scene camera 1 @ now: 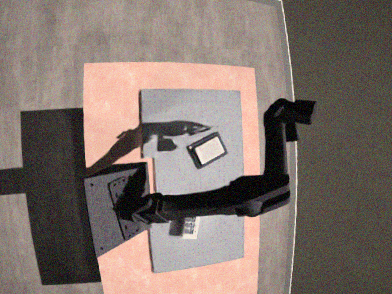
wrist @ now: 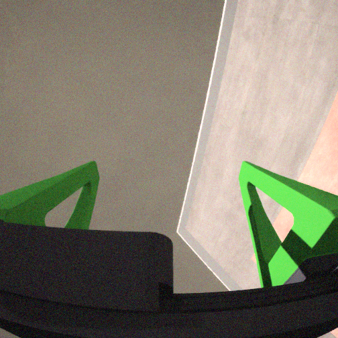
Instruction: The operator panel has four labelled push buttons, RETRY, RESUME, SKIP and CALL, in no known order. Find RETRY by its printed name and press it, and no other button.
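Pixels of known places: arm's base, origin of its link: (scene camera 1: 124,208).
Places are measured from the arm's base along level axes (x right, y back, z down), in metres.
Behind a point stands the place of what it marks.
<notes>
The operator panel (scene camera 1: 191,229) {y -0.185, x 0.267, z 0.220 m}, a small white block with dark buttons, stands on the grey pegboard in scene camera 1, below the arm's long link. The arm covers its upper part, and the printed names are too small and blurred to read, so I cannot tell which button is RETRY. The panel does not show in the wrist view. My gripper (wrist: 168,169) is open, its two green fingers wide apart with nothing between them. In scene camera 1 the arm's dark end is up at the right, beyond the pegboard and far from the panel; its fingertips cannot be made out there.
A dark-framed box with a cream face (scene camera 1: 209,150) {y -0.388, x -0.059, z 0.247 m} lies tilted on the grey pegboard (scene camera 1: 220,107) {y -0.515, x -0.243, z 0.271 m}. The pegboard lies on a pink mat (scene camera 1: 112,90) {y -0.038, x -0.468, z 0.284 m}. The arm's base plate (scene camera 1: 100,222) {y 0.060, x -0.002, z -0.065 m} is at the left. The table's white edge (scene camera 1: 295,220) (wrist: 204,120) runs along the right.
</notes>
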